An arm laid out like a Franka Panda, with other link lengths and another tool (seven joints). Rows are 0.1 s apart.
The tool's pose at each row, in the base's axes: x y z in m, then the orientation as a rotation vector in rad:
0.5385, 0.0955, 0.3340, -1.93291, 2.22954, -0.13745
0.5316, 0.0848, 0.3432, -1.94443, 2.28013, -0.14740
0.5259, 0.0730, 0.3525, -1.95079, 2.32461, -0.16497
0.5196, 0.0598, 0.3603, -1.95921, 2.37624, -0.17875
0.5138, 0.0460, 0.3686, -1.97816, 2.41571, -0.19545
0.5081, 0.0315, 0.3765, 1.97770, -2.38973, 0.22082
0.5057, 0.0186, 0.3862, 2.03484, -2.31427, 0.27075
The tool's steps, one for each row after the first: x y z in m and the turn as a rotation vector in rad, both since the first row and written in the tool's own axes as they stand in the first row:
0.0108, 0.0034, -0.0109, -0.02571, 0.03987, 0.01352
0.0224, 0.0054, -0.0218, -0.04273, 0.07746, 0.02647
0.0357, 0.0081, -0.0314, -0.06640, 0.11845, 0.04093
0.0494, 0.0101, -0.0414, -0.08766, 0.15781, 0.04477
0.0639, 0.0120, -0.0510, -0.10456, 0.20188, 0.03076
0.0761, 0.0105, -0.0617, -0.09257, 0.22993, -0.03253

